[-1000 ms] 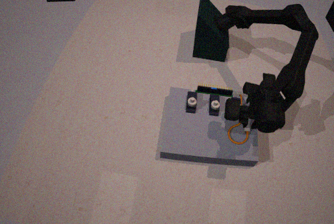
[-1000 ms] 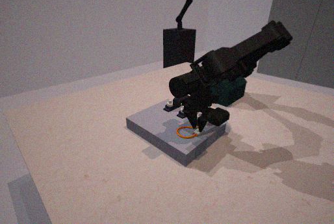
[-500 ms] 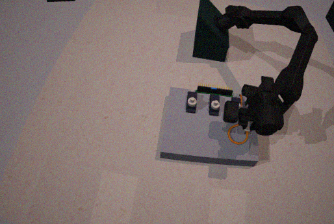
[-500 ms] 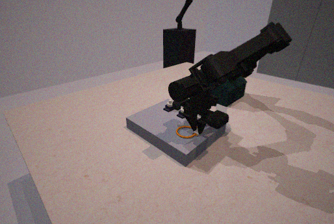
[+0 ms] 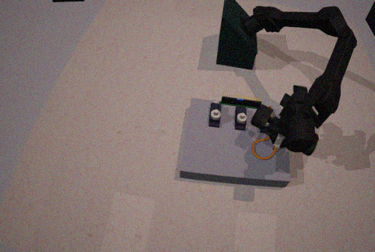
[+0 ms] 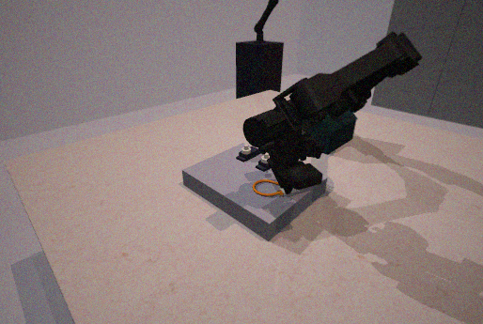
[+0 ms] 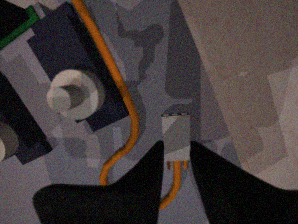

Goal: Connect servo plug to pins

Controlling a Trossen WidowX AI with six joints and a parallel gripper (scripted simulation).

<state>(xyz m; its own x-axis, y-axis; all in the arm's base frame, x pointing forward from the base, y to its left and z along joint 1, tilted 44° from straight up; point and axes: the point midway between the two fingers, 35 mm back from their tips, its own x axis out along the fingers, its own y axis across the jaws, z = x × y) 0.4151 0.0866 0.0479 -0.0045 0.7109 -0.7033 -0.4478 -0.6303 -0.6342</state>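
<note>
Right now the blue band is 13 cm behind my gripper tip, 11 cm to the right of it and 2 cm above it. Round my gripper tip: grey holder (3 cm ahead, 11 cm to the right, 3 cm below); black pin strip (13 cm behind, 11 cm to the right, 1 cm above).
</note>
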